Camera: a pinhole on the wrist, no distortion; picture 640 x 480 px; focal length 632.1 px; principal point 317.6 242.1 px. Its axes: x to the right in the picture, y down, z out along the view. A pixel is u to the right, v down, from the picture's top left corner.
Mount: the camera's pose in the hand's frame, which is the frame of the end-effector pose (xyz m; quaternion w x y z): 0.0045 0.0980 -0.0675 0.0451 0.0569 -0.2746 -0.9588
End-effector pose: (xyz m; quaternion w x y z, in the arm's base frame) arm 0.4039 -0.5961 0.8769 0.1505 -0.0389 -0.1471 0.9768
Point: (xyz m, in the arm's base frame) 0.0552 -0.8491 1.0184
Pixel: outside the picture
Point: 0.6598 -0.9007 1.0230
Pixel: outside the picture
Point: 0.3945 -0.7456 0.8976
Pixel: 443.2 419.2
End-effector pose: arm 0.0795 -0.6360 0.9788 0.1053 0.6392 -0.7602 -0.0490
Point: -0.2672 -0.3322 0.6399
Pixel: 568.9 292.1
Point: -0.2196 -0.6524 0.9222
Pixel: 84.1 129.1
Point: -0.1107 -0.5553 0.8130
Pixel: 408.8 438.8
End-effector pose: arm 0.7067 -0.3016 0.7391 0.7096 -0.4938 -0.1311 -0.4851
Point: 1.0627 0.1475 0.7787
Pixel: 298.8 390.8
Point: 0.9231 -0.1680 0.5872
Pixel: 416.7 87.0
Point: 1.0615 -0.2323 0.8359
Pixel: outside the picture
